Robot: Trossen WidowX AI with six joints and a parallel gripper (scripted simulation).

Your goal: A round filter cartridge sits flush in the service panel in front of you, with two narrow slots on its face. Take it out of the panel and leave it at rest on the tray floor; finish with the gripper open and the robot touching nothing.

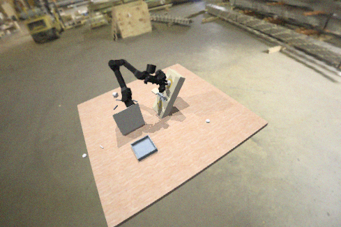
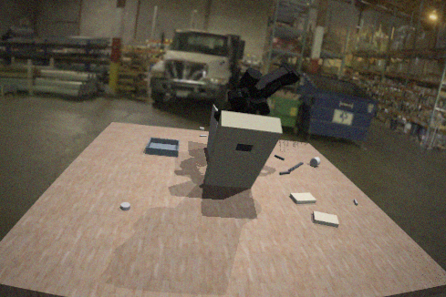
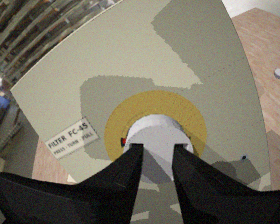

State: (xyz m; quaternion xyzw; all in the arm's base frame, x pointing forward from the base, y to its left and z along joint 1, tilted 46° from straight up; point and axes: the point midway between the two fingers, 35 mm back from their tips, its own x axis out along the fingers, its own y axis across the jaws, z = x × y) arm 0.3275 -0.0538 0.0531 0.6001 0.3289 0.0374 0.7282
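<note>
Now: the beige service panel 9 cm below my gripper tip and 2 cm behind it. The rest, counted from my gripper tip: blue-grey tray: 41 cm behind, 28 cm to the right, 24 cm below; round filter cartridge: 1 cm below, 1 cm ahead.
</note>
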